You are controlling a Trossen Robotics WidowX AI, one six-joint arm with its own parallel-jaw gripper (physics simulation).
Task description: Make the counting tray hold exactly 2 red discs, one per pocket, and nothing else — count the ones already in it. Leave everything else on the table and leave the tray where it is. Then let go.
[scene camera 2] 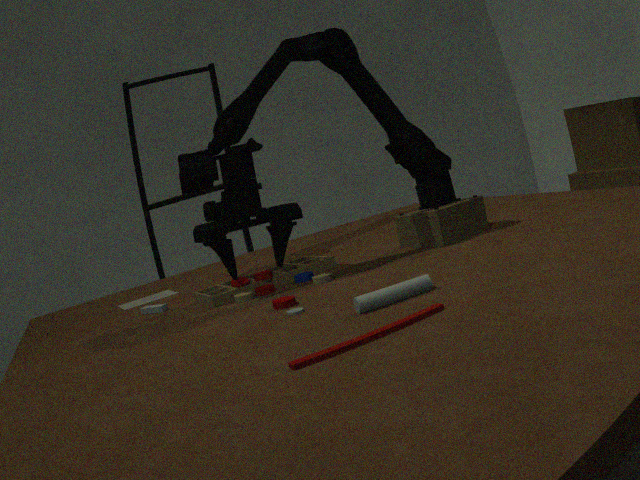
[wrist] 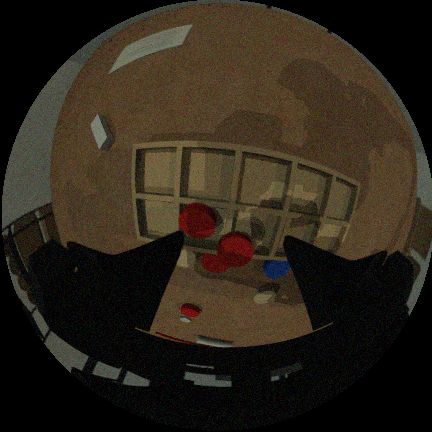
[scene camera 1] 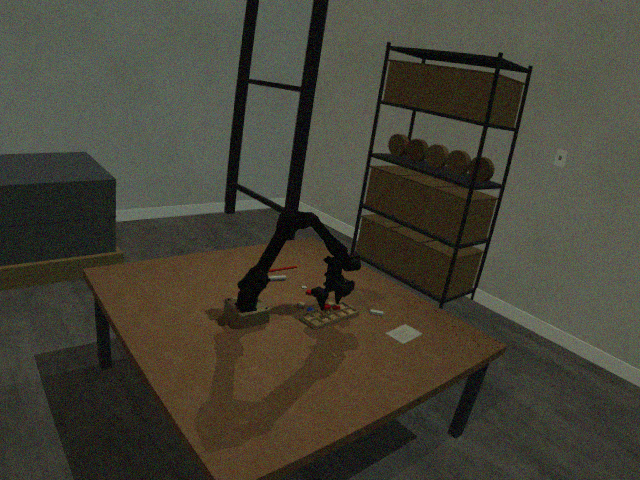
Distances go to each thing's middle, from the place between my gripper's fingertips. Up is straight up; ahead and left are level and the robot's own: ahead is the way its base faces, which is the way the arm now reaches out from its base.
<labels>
I see my gripper 1 cm past the counting tray (wrist: 266, 194), 3 cm to the left of it and 2 cm above it.
</labels>
